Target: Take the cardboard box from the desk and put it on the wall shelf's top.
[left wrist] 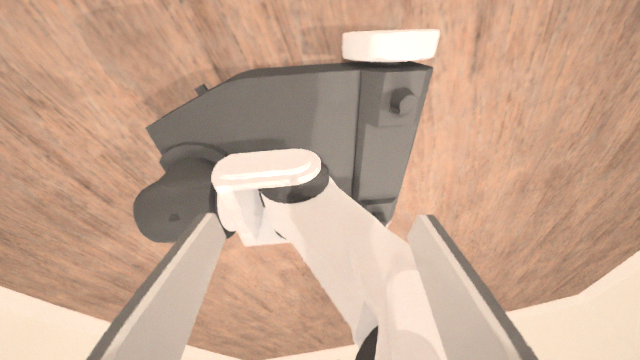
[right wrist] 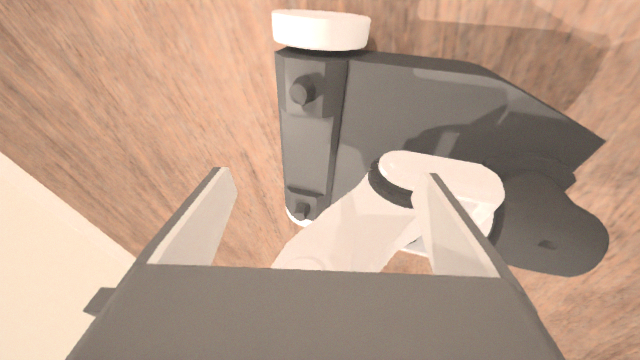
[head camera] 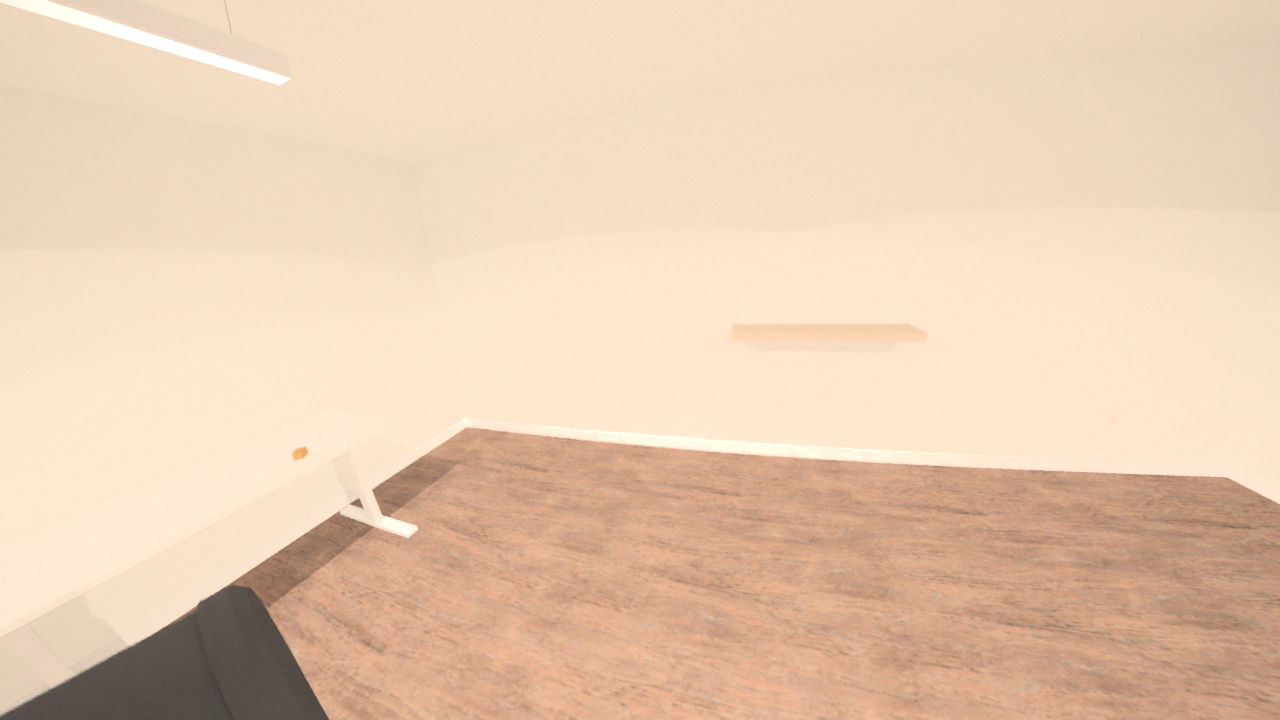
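The cardboard box is a small orange-brown shape on the white desk, near the desk's far end at the left of the head view. The wall shelf is a light wooden board on the far wall, right of the middle; no object shows on its top. My left gripper is open and empty, pointing down over the robot's own base. My right gripper is open and empty, also above the base. Both grippers are away from the box, which does not show in either wrist view.
The desk's white leg and foot stand on the brown wood floor. A dark shape covers the bottom left corner, in front of the desk; I cannot tell what it is. The robot's dark base lies below the grippers.
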